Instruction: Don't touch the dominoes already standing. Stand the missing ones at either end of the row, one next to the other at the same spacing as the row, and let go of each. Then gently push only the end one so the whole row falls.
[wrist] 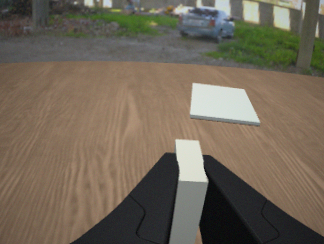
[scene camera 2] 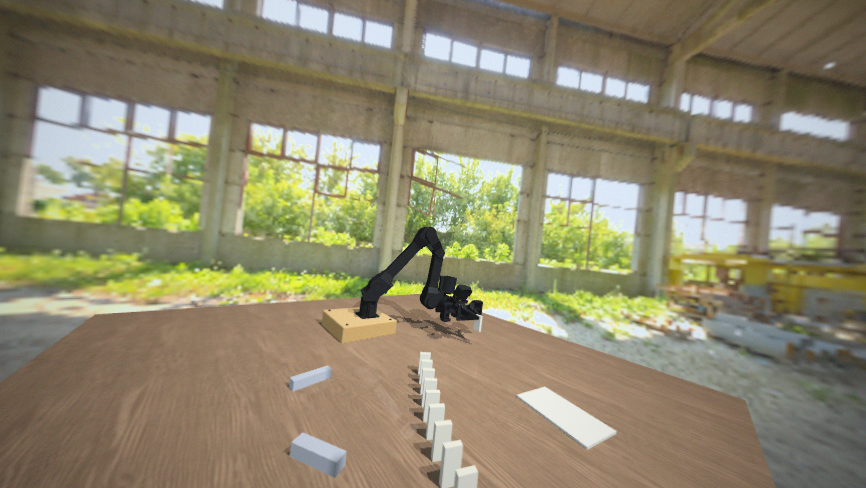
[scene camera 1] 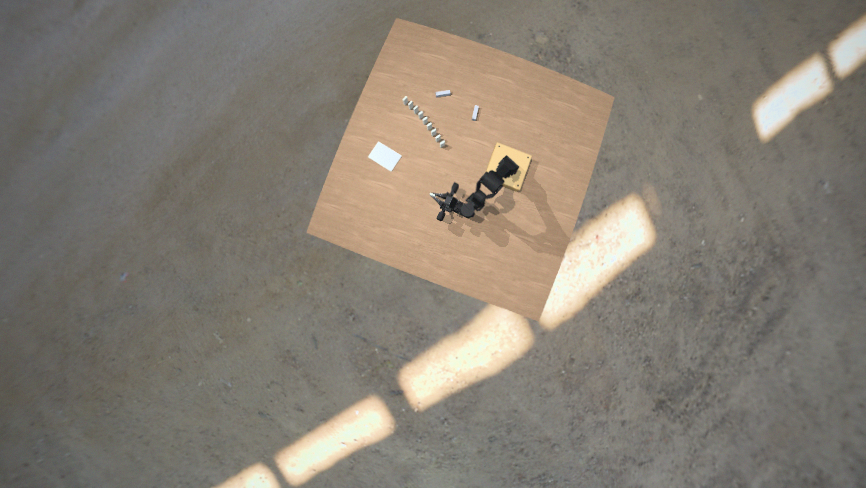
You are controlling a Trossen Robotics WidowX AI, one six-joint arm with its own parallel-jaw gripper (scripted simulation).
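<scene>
There is my gripper, which I can see in the wrist view as well. I also see a flat white plate.
</scene>
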